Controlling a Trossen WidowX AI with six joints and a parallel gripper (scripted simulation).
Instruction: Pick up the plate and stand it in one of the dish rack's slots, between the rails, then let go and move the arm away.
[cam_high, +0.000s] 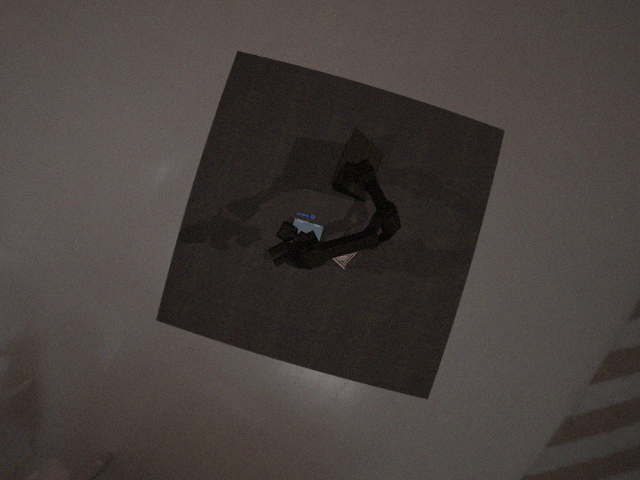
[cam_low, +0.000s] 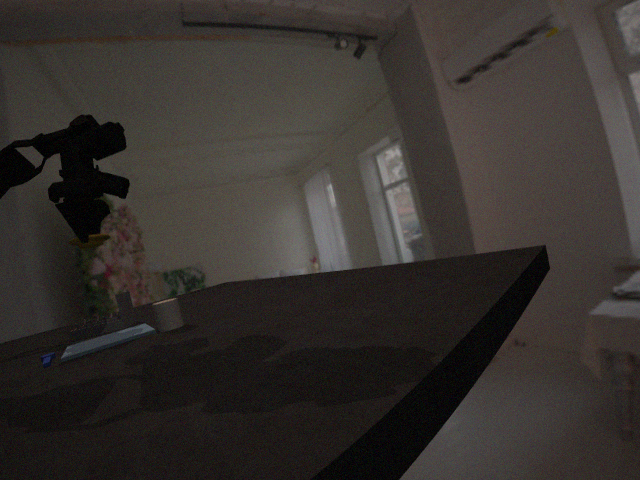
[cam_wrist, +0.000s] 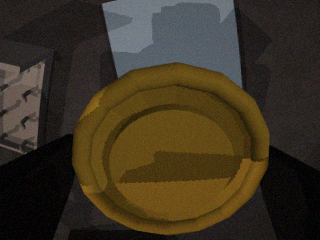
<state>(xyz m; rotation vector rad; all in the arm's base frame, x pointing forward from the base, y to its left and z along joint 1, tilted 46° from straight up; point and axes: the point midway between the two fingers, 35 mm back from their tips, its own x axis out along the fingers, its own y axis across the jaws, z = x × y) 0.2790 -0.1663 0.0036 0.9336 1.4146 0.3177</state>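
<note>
My gripper tip is 17 cm to the right of the grey dish rack, 16 cm above it and 1 cm short of it. Round my gripper tip: yellow plate 1 cm above; light blue mat 18 cm below, 1 cm to the right, 1 cm behind; beige cylinder 16 cm below, 10 cm to the right, 9 cm ahead.
</note>
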